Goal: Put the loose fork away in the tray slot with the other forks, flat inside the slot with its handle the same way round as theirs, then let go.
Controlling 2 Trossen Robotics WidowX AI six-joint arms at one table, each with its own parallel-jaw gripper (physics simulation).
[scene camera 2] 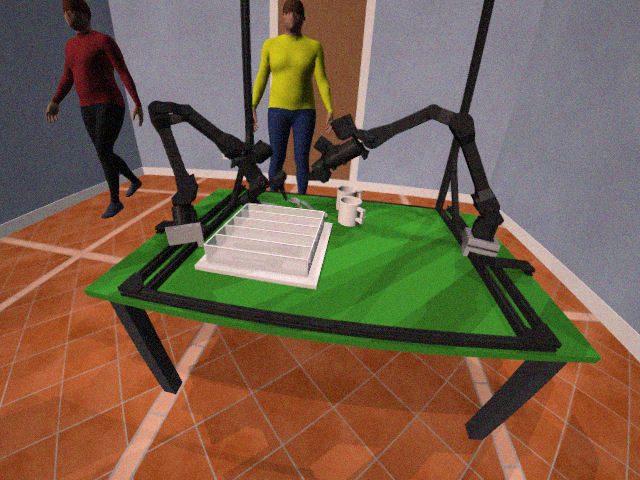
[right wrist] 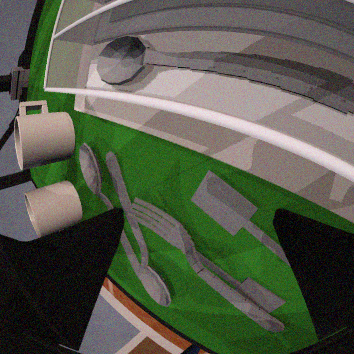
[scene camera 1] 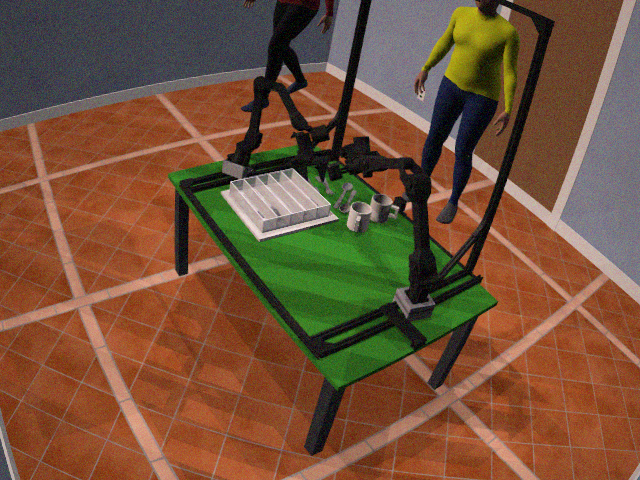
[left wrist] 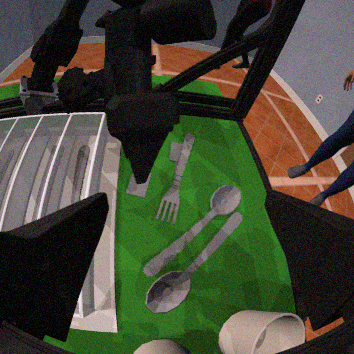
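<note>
The loose fork (left wrist: 185,155) (right wrist: 170,232) lies on the green table beside the tray, its tines toward the spoons. The white tray (scene camera 1: 299,227) (scene camera 2: 258,277) (left wrist: 107,280) has long parallel slots; the slot nearest in the right wrist view holds a spoon with its bowl at the left. Forks in the other slots cannot be made out. My right gripper (scene camera 2: 267,191) (right wrist: 201,217) is open and empty, above the table near the fork, which shows between and below its fingers. My left gripper (scene camera 2: 316,174) (left wrist: 188,199) is open and empty, higher, above the loose cutlery.
Two loose spoons (left wrist: 225,200) (left wrist: 169,291) lie near the fork. A square-headed utensil (right wrist: 225,202) lies between fork and tray; another square head (right wrist: 262,295) shows close against the fork's handle. Two mugs (scene camera 1: 359,217) (scene camera 1: 381,206) stand beyond the spoons. Two people stand behind the table.
</note>
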